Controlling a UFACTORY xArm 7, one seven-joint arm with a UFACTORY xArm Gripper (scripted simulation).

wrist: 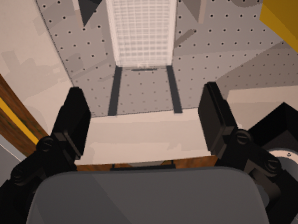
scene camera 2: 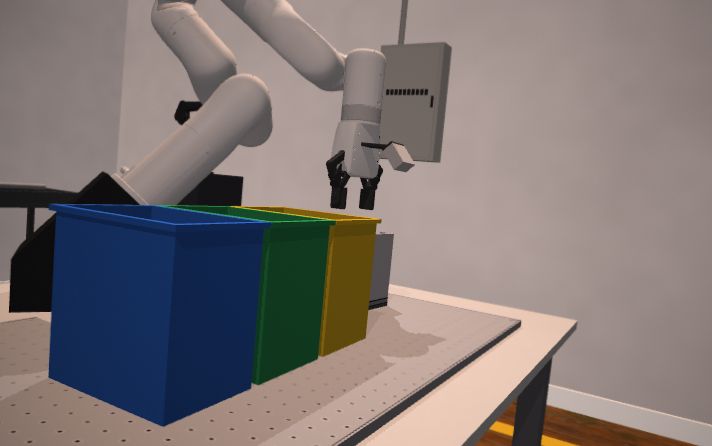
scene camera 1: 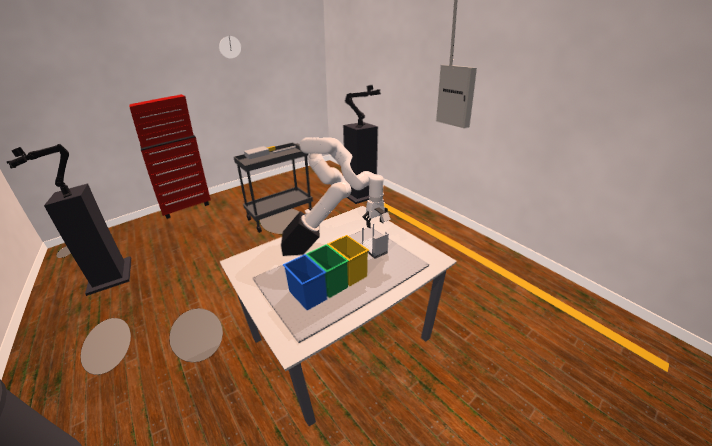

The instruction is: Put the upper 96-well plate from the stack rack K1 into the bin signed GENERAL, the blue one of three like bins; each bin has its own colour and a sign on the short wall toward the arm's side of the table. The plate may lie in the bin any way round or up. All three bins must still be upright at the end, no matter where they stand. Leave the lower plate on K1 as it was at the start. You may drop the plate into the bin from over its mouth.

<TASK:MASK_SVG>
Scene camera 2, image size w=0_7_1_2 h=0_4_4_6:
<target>my gripper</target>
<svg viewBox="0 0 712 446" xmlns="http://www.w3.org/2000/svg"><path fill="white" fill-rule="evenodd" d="M341 120L336 129L331 159L326 162L328 177L332 186L330 207L345 209L347 188L345 186L350 177L360 177L364 189L360 191L359 208L373 210L375 190L377 190L377 185L383 173L383 169L379 164L380 149L382 149L394 170L407 172L415 163L403 144L393 141L387 145L380 144L379 123L362 120Z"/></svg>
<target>blue bin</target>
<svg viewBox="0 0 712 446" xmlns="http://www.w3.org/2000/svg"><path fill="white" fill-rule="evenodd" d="M49 204L49 210L56 211L48 378L162 427L251 389L264 228L271 228L271 222L154 205Z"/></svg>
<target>yellow bin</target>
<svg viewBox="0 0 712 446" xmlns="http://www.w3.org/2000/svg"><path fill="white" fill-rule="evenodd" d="M230 206L335 220L336 224L331 225L329 230L318 356L327 356L366 338L377 223L381 223L382 219L288 207Z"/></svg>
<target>green bin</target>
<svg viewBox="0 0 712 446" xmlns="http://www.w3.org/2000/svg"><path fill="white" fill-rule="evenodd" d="M154 205L271 222L271 228L264 228L252 383L261 385L318 359L329 230L331 225L336 224L335 220L230 206Z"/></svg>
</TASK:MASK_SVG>
